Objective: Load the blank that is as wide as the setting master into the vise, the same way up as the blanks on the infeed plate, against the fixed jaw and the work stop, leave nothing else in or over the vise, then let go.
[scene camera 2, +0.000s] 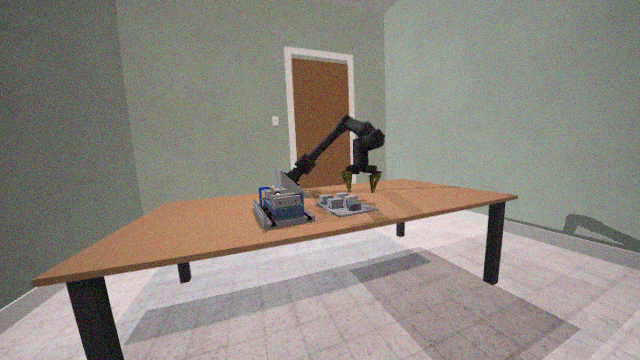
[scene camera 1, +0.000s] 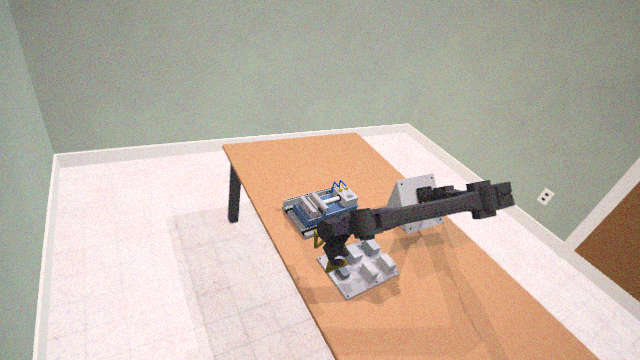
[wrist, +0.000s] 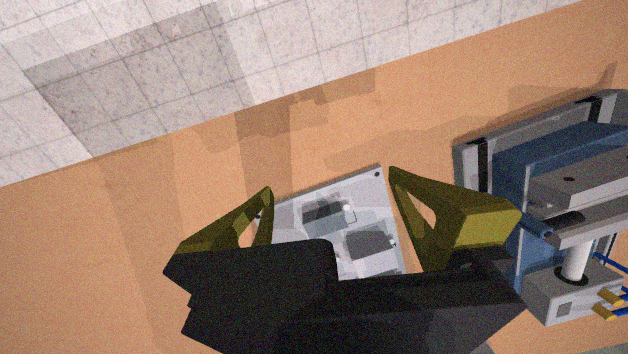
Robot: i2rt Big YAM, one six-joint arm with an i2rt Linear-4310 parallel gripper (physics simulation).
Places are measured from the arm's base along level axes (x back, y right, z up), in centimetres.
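Pixels of known places: gripper, between the fingertips: [scene camera 2: 361, 192] [scene camera 1: 321, 260] [wrist: 328, 182]; arm's base, origin of its link: [scene camera 2: 290, 180] [scene camera 1: 424, 200].
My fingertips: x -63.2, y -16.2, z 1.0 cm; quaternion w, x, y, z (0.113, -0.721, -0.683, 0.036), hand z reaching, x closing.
Observation:
For each thing: its middle in the pictures, then the offset to it from my fingertips. "pt": a spot on its surface instead. Level surfaces: height alone.
- infeed plate, middle of its body: [wrist: 340, 253] [scene camera 1: 358, 266] [scene camera 2: 343, 205] dz -9.4, dx +18.0, dy -0.7 cm
- blank, middle of its body: [wrist: 371, 254] [scene camera 1: 352, 253] [scene camera 2: 335, 202] dz -7.3, dx +17.4, dy +3.8 cm
- darker blue-grey block, middle of its body: [wrist: 324, 220] [scene camera 1: 341, 271] [scene camera 2: 353, 206] dz -7.8, dx +9.4, dy -1.6 cm
- grey vise, middle of its body: [wrist: 555, 228] [scene camera 1: 325, 205] [scene camera 2: 280, 203] dz -4.9, dx +18.2, dy +28.5 cm
- vise's cylinder block, middle of its body: [wrist: 566, 291] [scene camera 1: 345, 196] [scene camera 2: 275, 193] dz -2.1, dx +27.7, dy +29.1 cm
- blue rod, a spot on its surface: [wrist: 535, 223] pt dz -1.1, dx +11.5, dy +20.2 cm
- table, height of its surface: dz -9.8 cm
The infeed plate [scene camera 1: 350, 291] [scene camera 2: 342, 212] [wrist: 367, 187] lies on the table. Several light grey blanks stand on it, such as one blank [scene camera 1: 386, 264] [scene camera 2: 335, 203] [wrist: 369, 242]. A darker blue-grey block [scene camera 1: 342, 273] [scene camera 2: 354, 206] [wrist: 327, 227], perhaps the setting master, sits apart near its outer edge. The blue and grey vise [scene camera 1: 311, 214] [scene camera 2: 287, 211] [wrist: 512, 175] stands beside the plate; no blank shows between its jaws. My gripper [scene camera 1: 322, 259] [scene camera 2: 361, 192] [wrist: 328, 182] is open and empty, pointing down above the plate. In the wrist view its body hides the plate's near part.
The vise's cylinder block [scene camera 1: 346, 196] [wrist: 575, 300] carries blue hoses [scene camera 1: 339, 184] [wrist: 607, 260]. A blue rod [wrist: 535, 223] shows beside the jaws. A grey mounting bracket [scene camera 1: 410, 192] holds the arm at the far side of the table [scene camera 1: 290, 155] [scene camera 2: 200, 220] [wrist: 75, 240].

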